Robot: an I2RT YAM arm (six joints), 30 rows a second.
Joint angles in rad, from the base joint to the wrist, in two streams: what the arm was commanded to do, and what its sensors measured. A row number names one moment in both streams.
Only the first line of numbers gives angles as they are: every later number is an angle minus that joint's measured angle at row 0.
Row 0, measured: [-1.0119, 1.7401, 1.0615, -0.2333, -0.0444, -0.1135]
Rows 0 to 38, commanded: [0.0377, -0.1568, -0.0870, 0.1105, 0.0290, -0.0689]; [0.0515, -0.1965, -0.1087, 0.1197, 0.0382, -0.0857]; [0.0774, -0.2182, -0.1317, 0.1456, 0.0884, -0.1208]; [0.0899, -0.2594, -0.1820, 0.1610, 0.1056, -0.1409]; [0.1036, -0.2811, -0.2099, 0.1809, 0.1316, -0.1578]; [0.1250, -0.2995, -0.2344, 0.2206, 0.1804, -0.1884]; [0.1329, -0.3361, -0.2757, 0.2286, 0.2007, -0.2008]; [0.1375, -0.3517, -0.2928, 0.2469, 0.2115, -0.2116]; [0.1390, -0.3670, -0.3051, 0.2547, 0.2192, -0.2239]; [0.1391, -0.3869, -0.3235, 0.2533, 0.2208, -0.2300]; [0.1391, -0.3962, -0.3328, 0.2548, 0.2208, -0.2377]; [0.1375, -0.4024, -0.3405, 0.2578, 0.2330, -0.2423]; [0.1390, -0.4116, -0.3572, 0.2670, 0.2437, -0.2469]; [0.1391, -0.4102, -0.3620, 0.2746, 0.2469, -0.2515]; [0.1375, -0.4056, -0.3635, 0.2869, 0.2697, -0.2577]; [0.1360, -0.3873, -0.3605, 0.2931, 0.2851, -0.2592]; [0.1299, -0.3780, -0.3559, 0.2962, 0.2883, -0.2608]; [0.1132, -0.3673, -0.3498, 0.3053, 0.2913, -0.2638]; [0.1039, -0.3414, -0.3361, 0.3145, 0.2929, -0.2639]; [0.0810, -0.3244, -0.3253, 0.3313, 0.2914, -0.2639]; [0.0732, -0.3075, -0.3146, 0.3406, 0.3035, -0.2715]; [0.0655, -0.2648, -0.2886, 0.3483, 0.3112, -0.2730]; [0.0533, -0.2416, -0.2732, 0.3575, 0.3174, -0.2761]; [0.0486, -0.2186, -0.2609, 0.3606, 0.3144, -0.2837]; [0.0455, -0.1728, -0.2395, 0.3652, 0.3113, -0.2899]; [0.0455, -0.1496, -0.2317, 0.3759, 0.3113, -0.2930]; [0.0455, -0.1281, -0.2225, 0.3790, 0.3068, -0.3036]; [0.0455, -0.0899, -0.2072, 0.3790, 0.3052, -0.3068]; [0.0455, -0.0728, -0.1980, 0.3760, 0.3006, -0.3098]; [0.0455, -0.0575, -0.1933, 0.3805, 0.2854, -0.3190]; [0.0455, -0.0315, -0.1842, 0.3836, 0.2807, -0.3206]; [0.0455, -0.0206, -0.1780, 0.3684, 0.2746, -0.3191]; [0.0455, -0.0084, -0.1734, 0.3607, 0.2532, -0.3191]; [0.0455, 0.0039, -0.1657, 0.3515, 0.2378, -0.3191]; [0.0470, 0.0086, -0.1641, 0.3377, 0.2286, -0.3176]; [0.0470, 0.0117, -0.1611, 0.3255, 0.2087, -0.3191]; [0.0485, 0.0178, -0.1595, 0.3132, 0.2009, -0.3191]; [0.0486, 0.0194, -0.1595, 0.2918, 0.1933, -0.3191]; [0.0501, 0.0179, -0.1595, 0.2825, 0.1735, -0.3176]
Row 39, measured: [0.0451, 0.0099, -0.1954, 0.3048, 0.2464, -0.3120]
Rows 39 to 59, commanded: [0.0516, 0.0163, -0.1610, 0.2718, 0.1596, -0.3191]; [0.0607, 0.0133, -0.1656, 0.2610, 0.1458, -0.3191]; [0.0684, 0.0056, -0.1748, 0.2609, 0.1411, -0.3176]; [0.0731, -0.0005, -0.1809, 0.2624, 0.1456, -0.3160]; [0.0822, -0.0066, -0.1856, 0.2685, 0.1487, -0.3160]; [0.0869, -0.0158, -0.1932, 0.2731, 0.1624, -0.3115]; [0.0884, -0.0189, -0.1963, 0.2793, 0.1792, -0.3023]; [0.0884, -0.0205, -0.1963, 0.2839, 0.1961, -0.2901]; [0.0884, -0.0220, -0.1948, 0.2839, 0.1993, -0.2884]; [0.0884, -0.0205, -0.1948, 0.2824, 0.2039, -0.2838]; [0.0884, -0.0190, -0.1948, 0.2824, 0.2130, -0.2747]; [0.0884, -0.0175, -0.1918, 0.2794, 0.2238, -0.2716]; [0.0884, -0.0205, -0.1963, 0.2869, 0.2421, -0.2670]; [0.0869, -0.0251, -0.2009, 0.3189, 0.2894, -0.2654]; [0.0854, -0.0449, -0.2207, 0.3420, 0.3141, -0.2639]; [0.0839, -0.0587, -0.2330, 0.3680, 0.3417, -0.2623]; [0.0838, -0.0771, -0.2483, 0.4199, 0.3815, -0.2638]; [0.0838, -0.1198, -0.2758, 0.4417, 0.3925, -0.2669]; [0.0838, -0.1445, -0.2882, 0.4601, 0.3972, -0.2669]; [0.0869, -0.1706, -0.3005, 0.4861, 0.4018, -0.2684]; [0.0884, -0.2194, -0.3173, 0.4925, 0.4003, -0.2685]
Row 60, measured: [0.0840, -0.0633, -0.2762, 0.3491, 0.3204, -0.2800]
